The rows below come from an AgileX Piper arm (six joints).
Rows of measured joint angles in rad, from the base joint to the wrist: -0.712, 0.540, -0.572, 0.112, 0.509, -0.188; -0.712, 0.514, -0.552, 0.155, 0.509, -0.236; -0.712, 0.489, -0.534, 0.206, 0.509, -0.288; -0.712, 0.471, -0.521, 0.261, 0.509, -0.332; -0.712, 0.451, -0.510, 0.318, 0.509, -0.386; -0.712, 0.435, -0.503, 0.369, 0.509, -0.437; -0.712, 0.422, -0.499, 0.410, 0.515, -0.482; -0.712, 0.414, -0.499, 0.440, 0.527, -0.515; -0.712, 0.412, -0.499, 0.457, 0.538, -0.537; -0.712, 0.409, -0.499, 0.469, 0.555, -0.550; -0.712, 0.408, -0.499, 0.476, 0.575, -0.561; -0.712, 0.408, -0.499, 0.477, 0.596, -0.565; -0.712, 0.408, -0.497, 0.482, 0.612, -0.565; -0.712, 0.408, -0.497, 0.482, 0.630, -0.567; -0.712, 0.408, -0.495, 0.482, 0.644, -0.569; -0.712, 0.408, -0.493, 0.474, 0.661, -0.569
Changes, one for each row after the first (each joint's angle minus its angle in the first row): 0.000, -0.026, 0.020, 0.043, 0.000, -0.048; 0.000, -0.051, 0.038, 0.094, 0.000, -0.100; 0.000, -0.069, 0.051, 0.149, 0.000, -0.144; 0.000, -0.089, 0.062, 0.206, 0.000, -0.198; 0.000, -0.105, 0.069, 0.257, 0.000, -0.249; 0.000, -0.118, 0.073, 0.298, 0.006, -0.294; 0.000, -0.126, 0.073, 0.328, 0.018, -0.327; 0.000, -0.128, 0.073, 0.345, 0.029, -0.349; 0.000, -0.131, 0.073, 0.357, 0.046, -0.362; 0.000, -0.132, 0.073, 0.364, 0.066, -0.373; 0.000, -0.132, 0.073, 0.365, 0.087, -0.377; 0.000, -0.132, 0.075, 0.370, 0.103, -0.377; 0.000, -0.132, 0.075, 0.370, 0.121, -0.379; 0.000, -0.132, 0.077, 0.370, 0.135, -0.381; 0.000, -0.132, 0.079, 0.362, 0.152, -0.381
